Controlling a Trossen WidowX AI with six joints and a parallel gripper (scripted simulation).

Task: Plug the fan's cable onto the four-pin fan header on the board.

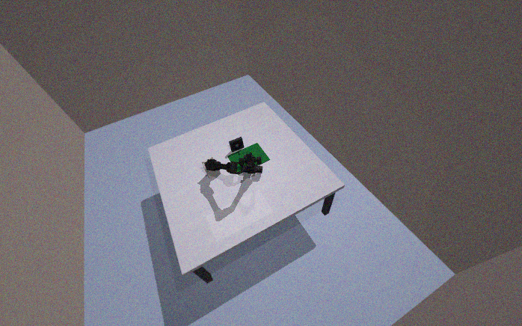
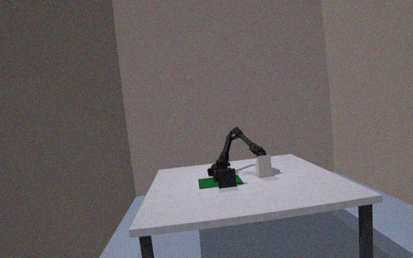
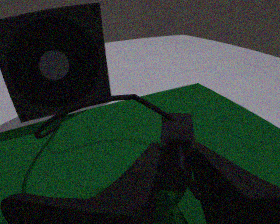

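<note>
The dark plug is 1 cm below my gripper tip. Also, from my gripper tip: black fan: 15 cm to the left, 5 cm behind, 3 cm above; then green board: 5 cm below, 2 cm behind, 1 cm to the left.
</note>
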